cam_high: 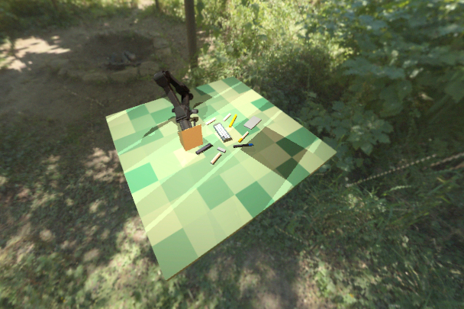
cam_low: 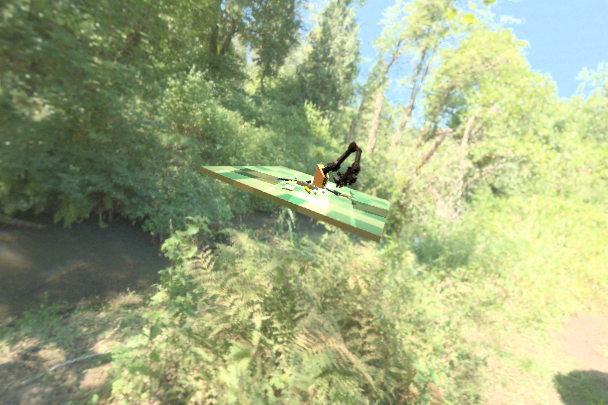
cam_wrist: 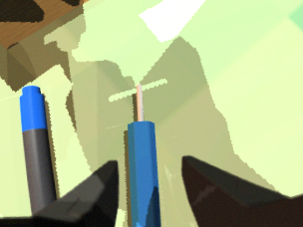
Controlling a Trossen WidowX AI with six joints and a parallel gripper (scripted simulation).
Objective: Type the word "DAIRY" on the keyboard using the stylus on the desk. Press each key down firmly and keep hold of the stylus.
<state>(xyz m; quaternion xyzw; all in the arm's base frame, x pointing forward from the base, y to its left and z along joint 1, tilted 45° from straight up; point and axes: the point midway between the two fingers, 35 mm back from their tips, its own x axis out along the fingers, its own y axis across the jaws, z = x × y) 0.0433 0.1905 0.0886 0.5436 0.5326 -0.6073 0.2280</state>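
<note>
My gripper tip is now 4 cm above the blue stylus, 1 cm to the left of it and 1 cm past it. Also, from my gripper tip: grey pad (49 cm ahead, 19 cm to the right, 4 cm below); yellow pen (35 cm ahead, 11 cm to the right, 4 cm below); dark cylinder (28 cm to the right, 3 cm below, 3 cm ahead).
</note>
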